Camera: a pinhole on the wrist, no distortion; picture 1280 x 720 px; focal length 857.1 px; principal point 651.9 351.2 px. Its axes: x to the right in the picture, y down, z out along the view. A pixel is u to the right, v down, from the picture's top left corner.
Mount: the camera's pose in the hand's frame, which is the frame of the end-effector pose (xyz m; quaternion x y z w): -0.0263 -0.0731 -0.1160 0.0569 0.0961 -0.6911 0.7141
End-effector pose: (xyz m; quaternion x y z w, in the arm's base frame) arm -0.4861 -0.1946 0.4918 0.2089 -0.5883 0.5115 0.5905
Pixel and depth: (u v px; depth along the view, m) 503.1 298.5 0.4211
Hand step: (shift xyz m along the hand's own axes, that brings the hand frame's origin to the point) -0.0294 -0.0929 0.3117
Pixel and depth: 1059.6 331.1 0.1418
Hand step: -0.0195 -0.1694 0.0079
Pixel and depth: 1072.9 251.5 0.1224
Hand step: -0.0318 -0.1585 -0.0089
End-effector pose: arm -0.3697 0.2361 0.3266 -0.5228 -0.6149 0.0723 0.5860
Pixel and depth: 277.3 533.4 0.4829
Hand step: 0.0989 0.0335 0.3951
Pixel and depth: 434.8 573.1 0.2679
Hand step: 0.0568 -0.0616 0.1563
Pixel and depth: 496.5 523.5 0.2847
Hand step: 0.0461 -0.0815 0.1698
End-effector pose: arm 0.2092 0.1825 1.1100 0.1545 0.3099 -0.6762 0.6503
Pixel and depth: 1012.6 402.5 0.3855
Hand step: 0.0236 -0.3131 0.2237
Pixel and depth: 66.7 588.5 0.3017
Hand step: 0.0693 0.0666 0.2183
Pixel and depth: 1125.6 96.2 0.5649
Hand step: -0.1527 -0.5052 0.3761
